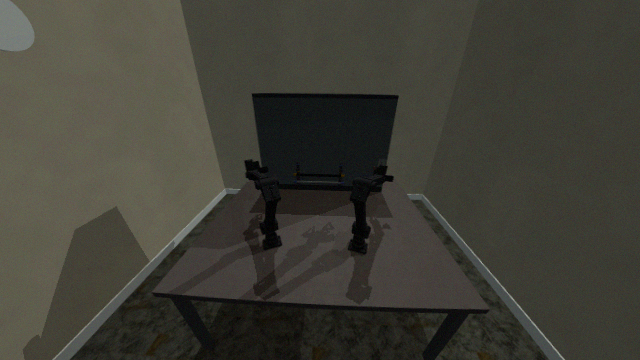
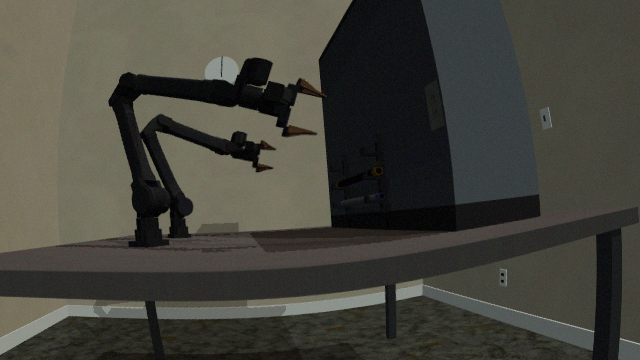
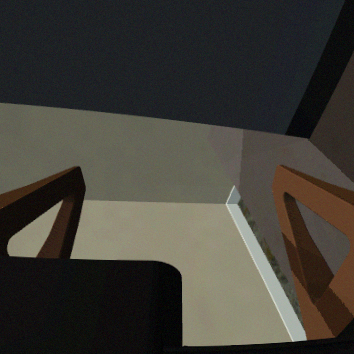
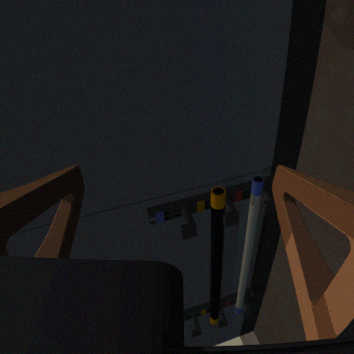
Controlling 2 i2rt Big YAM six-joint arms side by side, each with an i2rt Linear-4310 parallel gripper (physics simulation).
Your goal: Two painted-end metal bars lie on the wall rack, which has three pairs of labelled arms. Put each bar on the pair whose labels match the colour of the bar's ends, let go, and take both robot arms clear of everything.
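Where they show: left gripper, fingertip midpoint: [image 2: 274,158] [image 3: 178,176]; right gripper, fingertip midpoint: [image 1: 373,174] [image 2: 321,115] [image 4: 177,175]; left arm's base at its link origin: [image 1: 272,243] [image 2: 179,237]; right arm's base at its link origin: [image 1: 357,247] [image 2: 149,245].
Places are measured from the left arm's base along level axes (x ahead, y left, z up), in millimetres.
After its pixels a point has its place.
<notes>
The wall rack [image 4: 189,231] {x 413, y -716, z 251 mm} [image 2: 369,151] has blue labels on top, yellow in the middle and red at the bottom. A black bar with yellow ends [image 4: 216,260] {x 497, y -593, z 189 mm} [image 2: 357,178] {x 499, y -587, z 182 mm} [image 1: 319,175] {x 523, y -540, z 188 mm} lies across the middle, yellow-labelled pair. A silver bar with blue ends [image 4: 250,245] {x 498, y -602, z 109 mm} [image 2: 357,201] {x 519, y -555, z 103 mm} [image 1: 319,182] {x 527, y -542, z 109 mm} lies below it, on what looks like the bottom, red-labelled pair. The top pair holds no bar. My left gripper [image 2: 274,158] {x 503, y -10, z 343 mm} [image 3: 178,176] {x 503, y -10, z 343 mm} is open and empty, well away from the rack. My right gripper [image 2: 320,114] {x 150, y -875, z 305 mm} [image 4: 177,175] {x 150, y -875, z 305 mm} is open and empty, above and in front of the rack, touching neither bar.
The tall dark panel [image 1: 325,130] {x 542, y -600, z 607 mm} [image 2: 380,90] {x 461, y -786, z 443 mm} carries the rack low down and stands at the back of the table [image 1: 320,280] {x -363, y -207, z 0 mm} [image 2: 200,260] {x -223, y -1012, z 0 mm}. An outlet plate [image 2: 434,105] {x 326, y -1094, z 299 mm} is on the panel's face. The two arms stand apart on the table.
</notes>
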